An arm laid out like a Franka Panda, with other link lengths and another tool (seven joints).
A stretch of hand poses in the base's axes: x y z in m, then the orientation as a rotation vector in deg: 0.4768, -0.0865, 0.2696, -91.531, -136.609, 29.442; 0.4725, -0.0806, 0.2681, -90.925, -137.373, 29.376; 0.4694, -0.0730, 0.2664, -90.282, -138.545, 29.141; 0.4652, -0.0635, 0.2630, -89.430, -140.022, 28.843; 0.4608, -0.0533, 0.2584, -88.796, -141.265, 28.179; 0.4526, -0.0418, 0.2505, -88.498, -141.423, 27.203; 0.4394, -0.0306, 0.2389, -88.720, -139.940, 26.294; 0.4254, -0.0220, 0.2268, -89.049, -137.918, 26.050; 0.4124, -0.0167, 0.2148, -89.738, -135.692, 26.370; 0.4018, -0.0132, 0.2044, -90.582, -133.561, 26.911
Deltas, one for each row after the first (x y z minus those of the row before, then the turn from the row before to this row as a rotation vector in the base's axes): -0.0043, 0.0059, -0.0015, 0.031, -0.225, 0.659; -0.0031, 0.0076, -0.0017, 0.027, -0.535, 0.862; -0.0042, 0.0095, -0.0034, 0.041, -0.662, 1.101; -0.0044, 0.0102, -0.0046, 0.264, -0.702, 0.845; -0.0082, 0.0115, -0.0079, 0.674, -0.177, 0.132; -0.0132, 0.0112, -0.0116, 0.958, 0.741, -0.900; -0.0140, 0.0086, -0.0121, 0.656, 1.220, -1.157; -0.0130, 0.0053, -0.0120, 0.219, 1.306, -1.384; -0.0106, 0.0035, -0.0104, -0.026, 1.199, -1.399
